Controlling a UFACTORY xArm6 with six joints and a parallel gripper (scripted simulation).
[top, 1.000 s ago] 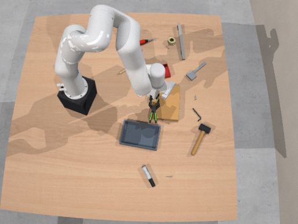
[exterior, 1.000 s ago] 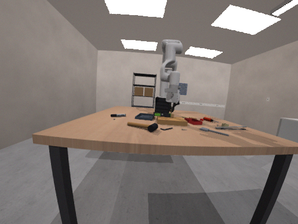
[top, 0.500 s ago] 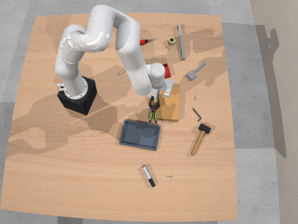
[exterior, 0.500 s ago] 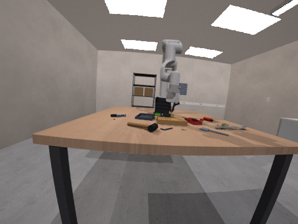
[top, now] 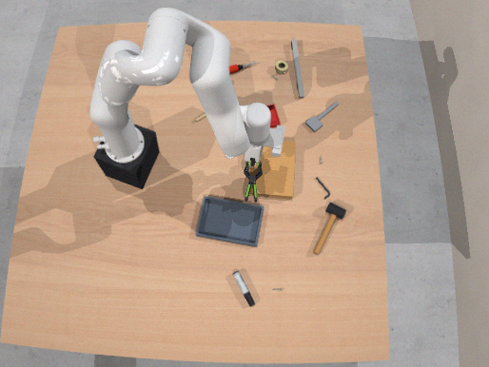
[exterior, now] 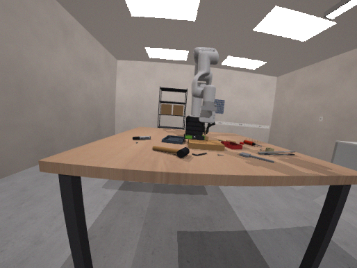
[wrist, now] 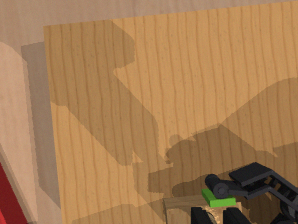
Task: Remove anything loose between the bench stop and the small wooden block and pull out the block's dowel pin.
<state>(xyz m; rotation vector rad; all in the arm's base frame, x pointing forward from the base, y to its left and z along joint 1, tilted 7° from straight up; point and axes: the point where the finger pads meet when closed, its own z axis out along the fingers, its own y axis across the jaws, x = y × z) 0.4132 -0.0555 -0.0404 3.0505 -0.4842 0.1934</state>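
Right now the dowel pin is 20 mm below my hand. The rest, counted from my hand: small wooden block 50 mm below; red tray 40 mm ahead, 170 mm to the left, 90 mm below; dark grey tray 110 mm behind, 180 mm to the right, 90 mm below.
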